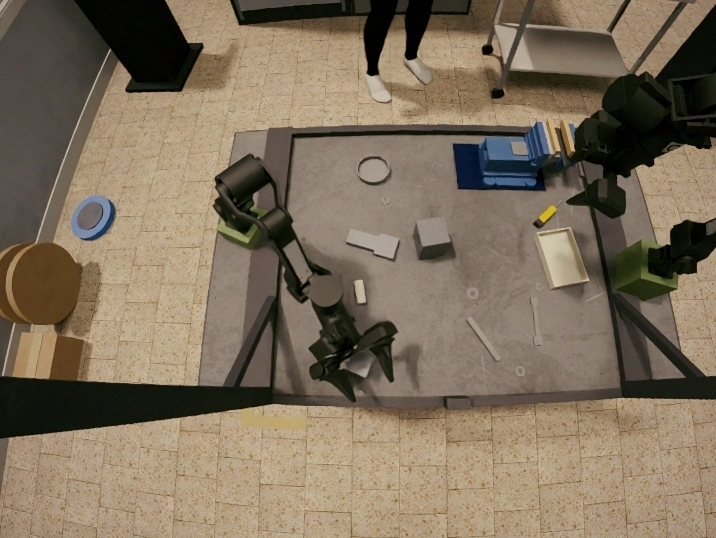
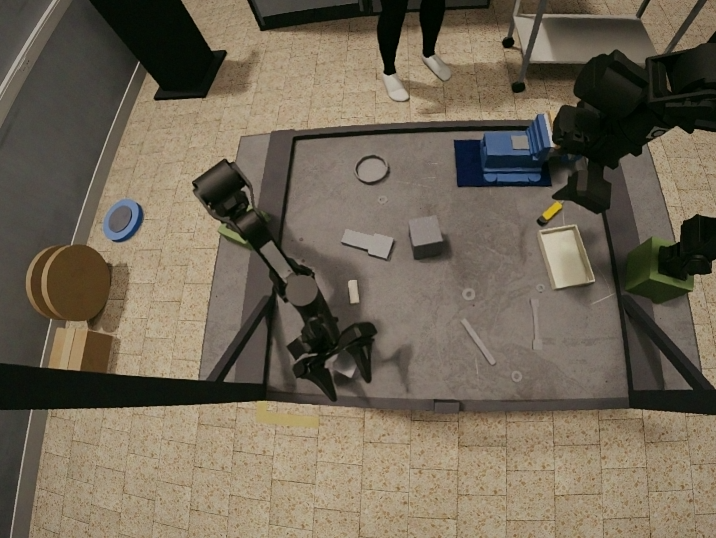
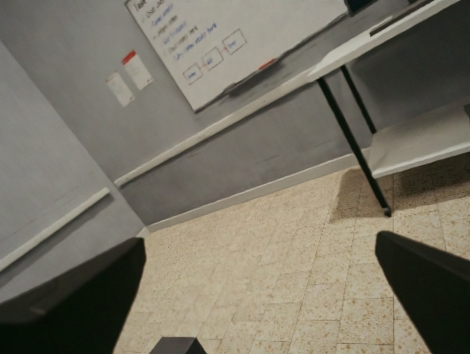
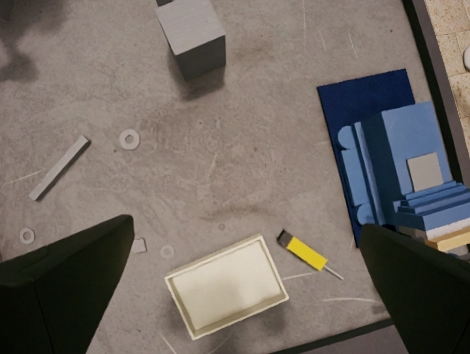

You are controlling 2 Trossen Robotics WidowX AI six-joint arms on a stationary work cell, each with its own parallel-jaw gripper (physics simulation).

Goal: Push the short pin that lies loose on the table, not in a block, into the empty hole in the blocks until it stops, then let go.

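Frame: origin at the left arm's base, x left, y back, z up, level; metres.
Where they show: left gripper, fingertip midpoint: [image 1: 372, 392] [image 2: 351, 392] [image 3: 259, 244]; right gripper, fingertip midpoint: [image 1: 569, 181] [image 2: 557, 175] [image 4: 249, 230]; left arm's base, link origin: [image 1: 241, 220]; right arm's base, link origin: [image 1: 660, 263] [image 2: 672, 263].
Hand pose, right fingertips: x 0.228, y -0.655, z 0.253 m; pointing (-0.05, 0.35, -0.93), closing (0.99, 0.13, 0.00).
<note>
Each offset is from my right fingertips to the top centre of the thing. Level surfaces: height alone.
A short cream pin @(dx -0.268, dy +0.310, dz -0.293 m) [image 1: 360, 291] [image 2: 353, 291] lies loose on the table, left of centre, beside the left arm. A grey block @(dx -0.088, dy +0.202, dz -0.220 m) [image 1: 432, 237] [image 2: 425, 236] [image 4: 192, 35] stands near the middle; no hole can be made out in it. Left of it lies a stepped flat grey piece @(dx -0.142, dy +0.335, dz -0.291 m) [image 1: 373, 242] [image 2: 367, 242]. My left gripper [image 1: 372, 389] [image 2: 351, 389] [image 3: 259, 244] is open and empty above the front left edge, partly covering a light grey object @(dx -0.425, dy +0.237, dz -0.230 m) [image 1: 360, 365] [image 2: 345, 365]. My right gripper [image 4: 249, 230] is open and empty, high over the right side.
A blue device [image 1: 509, 159] [image 2: 512, 156] [image 4: 412, 145] stands on a dark blue mat @(dz -0.305 m) [image 1: 465, 167] [image 2: 466, 164] [image 4: 365, 90] at the back right. A yellow-handled tool @(dx +0.130, dy -0.067, dz -0.292 m) [image 1: 545, 215] [image 4: 306, 252] lies near a cream tray @(dx +0.013, dy -0.126, dz -0.285 m) [image 1: 541, 254] [image 4: 180, 305]. A grey ring @(dx +0.060, dy +0.418, dz -0.292 m) [image 1: 358, 174] lies at the back.
</note>
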